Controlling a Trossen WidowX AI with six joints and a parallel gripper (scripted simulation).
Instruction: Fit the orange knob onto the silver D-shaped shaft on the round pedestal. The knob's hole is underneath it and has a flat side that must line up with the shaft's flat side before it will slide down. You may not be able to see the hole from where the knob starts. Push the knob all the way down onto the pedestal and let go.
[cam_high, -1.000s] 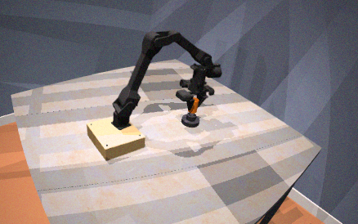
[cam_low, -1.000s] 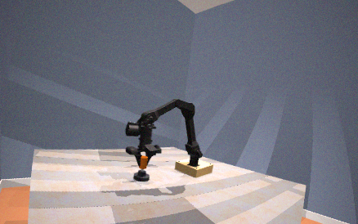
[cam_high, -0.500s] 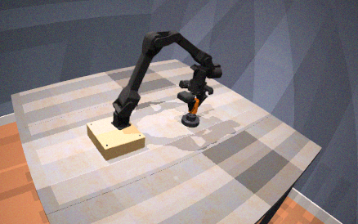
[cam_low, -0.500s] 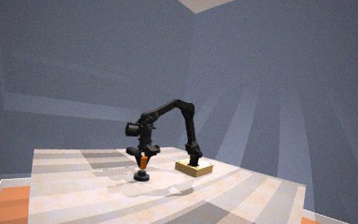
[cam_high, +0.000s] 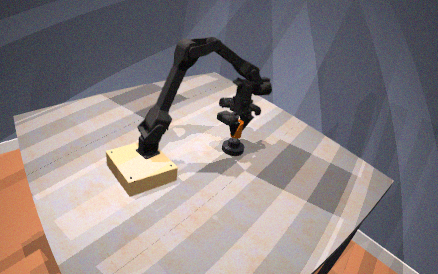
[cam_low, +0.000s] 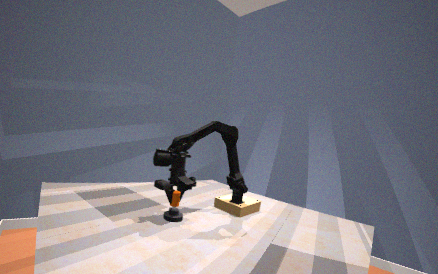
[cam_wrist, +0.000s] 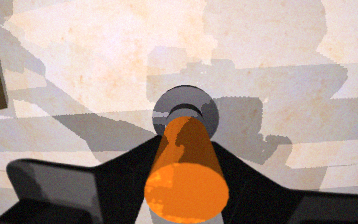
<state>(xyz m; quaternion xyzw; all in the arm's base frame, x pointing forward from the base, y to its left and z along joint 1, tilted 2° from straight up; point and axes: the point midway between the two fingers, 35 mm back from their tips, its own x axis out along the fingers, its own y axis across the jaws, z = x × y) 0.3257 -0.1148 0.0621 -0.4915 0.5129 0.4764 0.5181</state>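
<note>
My gripper tip is now 4 cm above the round pedestal. The rest, counted from my gripper tip: orange knob 3 cm above.
</note>
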